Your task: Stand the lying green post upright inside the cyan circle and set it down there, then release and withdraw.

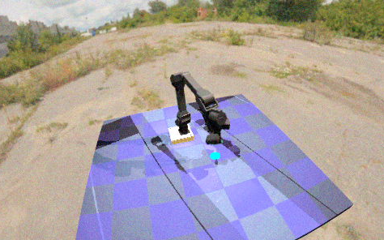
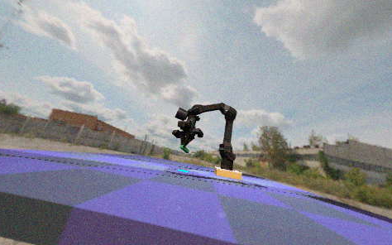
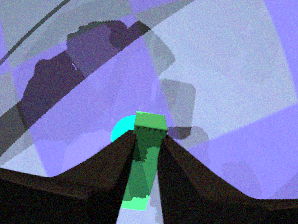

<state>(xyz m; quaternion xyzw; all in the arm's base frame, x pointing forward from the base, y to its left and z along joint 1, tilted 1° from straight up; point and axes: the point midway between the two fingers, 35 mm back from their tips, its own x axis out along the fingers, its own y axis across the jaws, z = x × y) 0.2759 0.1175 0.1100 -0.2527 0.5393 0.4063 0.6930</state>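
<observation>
My gripper tip is 30 mm past the cyan circle, 20 mm to the left of it and 120 mm above it. From my gripper tip the other things lie so: green post: 10 mm behind, 20 mm to the right, 10 mm below.
</observation>
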